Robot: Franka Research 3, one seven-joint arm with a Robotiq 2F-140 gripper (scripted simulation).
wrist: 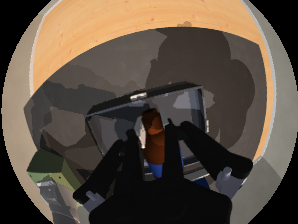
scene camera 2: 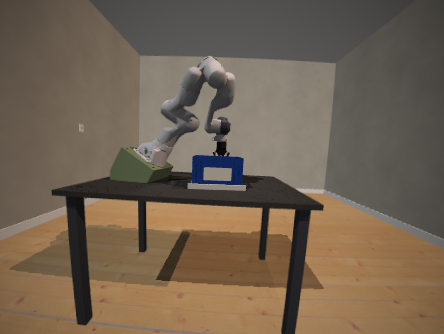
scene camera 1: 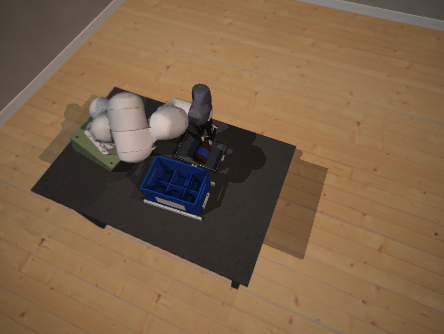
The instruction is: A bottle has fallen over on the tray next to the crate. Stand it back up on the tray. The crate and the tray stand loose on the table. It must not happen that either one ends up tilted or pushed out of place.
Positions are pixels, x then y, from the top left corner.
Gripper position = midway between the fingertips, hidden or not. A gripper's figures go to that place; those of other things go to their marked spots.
My gripper (wrist: 152,119): 0.20 m from the lens. A glass bottle (wrist: 155,135) is 0.17 m from the lens.
